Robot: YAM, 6 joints.
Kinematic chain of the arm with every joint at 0, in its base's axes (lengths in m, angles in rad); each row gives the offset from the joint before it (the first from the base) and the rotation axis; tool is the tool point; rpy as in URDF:
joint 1: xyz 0 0 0.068 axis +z
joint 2: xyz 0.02 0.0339 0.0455 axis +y
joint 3: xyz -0.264 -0.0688 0 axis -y
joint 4: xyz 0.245 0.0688 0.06 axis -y
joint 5: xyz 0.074 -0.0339 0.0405 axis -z
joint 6: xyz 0.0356 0 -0.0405 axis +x
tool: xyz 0 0 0 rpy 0 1.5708 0
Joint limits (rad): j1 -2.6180..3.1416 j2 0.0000..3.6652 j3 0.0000..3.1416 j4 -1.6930..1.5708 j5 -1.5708..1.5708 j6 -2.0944..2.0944
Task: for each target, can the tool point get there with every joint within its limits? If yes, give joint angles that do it. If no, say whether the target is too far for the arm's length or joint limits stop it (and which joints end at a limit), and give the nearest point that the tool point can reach.
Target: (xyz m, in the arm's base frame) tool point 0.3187 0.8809 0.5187
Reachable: no: too far | nearest point 0.2015 0.5571 0.3665 | short by 0.376 m
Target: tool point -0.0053 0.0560 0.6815
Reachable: yes | joints -2.0425 1.0829 2.3555 -0.1665 1.0127 -0.7797
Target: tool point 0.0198 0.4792 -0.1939
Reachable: yes | joints 1.5779 3.2177 2.1169 -0.1544 0.7087 0.9071
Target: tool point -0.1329 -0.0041 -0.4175
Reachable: no: joint limits stop it (at a limit: joint 1, joint 2) | nearest point -0.1478 -0.0016 -0.3660 | short by 0.054 m
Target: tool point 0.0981 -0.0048 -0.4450
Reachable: no: joint limits stop it (at a limit: joint 2) | nearest point 0.1281 -0.0063 -0.3597 | short by 0.090 m
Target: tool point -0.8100 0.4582 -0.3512
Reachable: no: too far | nearest point -0.5026 0.2843 -0.1710 | short by 0.396 m
